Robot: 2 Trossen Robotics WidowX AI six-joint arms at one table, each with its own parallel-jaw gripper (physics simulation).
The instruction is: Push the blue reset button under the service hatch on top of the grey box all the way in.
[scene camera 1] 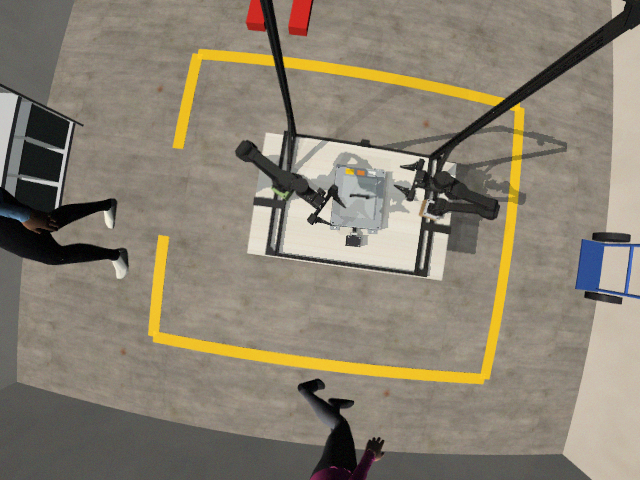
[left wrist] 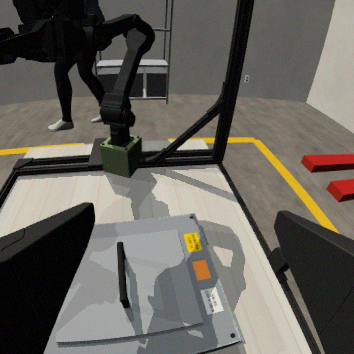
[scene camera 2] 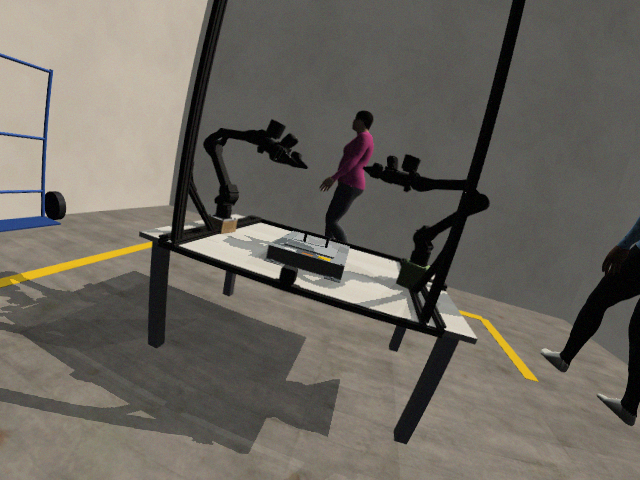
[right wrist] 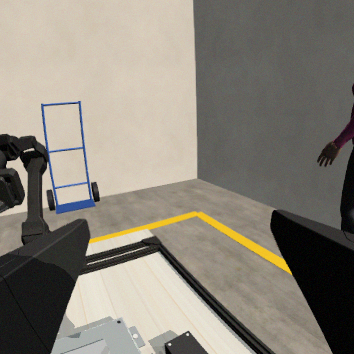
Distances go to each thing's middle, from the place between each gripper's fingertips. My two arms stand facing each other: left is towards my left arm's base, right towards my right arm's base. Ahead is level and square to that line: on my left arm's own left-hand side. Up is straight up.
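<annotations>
Service hatch (scene camera 1: pixel 358 193): my right gripper seen 350 mm above it, 120 mm to the right of it, 170 mm past it.
Left hand now 290 mm above the service hatch, 120 mm to the left of it, 60 mm short of it.
</annotations>
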